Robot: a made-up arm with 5 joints.
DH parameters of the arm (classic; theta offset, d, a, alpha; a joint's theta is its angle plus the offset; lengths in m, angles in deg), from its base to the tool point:
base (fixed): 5.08 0 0.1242 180
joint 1: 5.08 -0.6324 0.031 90
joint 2: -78.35 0 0.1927 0
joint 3: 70.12 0 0.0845 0
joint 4: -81.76 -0.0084 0.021 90
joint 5: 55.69 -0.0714 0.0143 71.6
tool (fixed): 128.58 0.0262 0 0
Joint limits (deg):
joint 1: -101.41..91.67
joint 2: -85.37..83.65
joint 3: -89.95..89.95
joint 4: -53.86..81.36
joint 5: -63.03..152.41
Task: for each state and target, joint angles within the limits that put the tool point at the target. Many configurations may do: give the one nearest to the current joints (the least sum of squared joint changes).
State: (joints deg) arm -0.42 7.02 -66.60 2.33 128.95
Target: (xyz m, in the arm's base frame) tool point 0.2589 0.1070 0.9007
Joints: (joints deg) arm -30.76 -7.15 -31.63 27.71 135.02
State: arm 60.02 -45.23 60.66 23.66 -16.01
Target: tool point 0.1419 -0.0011 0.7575
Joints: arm 32.40 -73.41 70.29 28.13 20.46
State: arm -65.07 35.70 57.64 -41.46 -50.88
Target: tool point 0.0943 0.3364 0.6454
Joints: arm -100.35 53.51 12.80 -36.60 -43.11
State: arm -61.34 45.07 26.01 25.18 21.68
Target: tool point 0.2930 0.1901 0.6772
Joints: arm -46.64 20.34 34.24 29.16 21.20
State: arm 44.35 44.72 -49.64 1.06 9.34
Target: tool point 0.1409 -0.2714 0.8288
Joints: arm 84.93 54.20 -72.12 -33.81 5.51
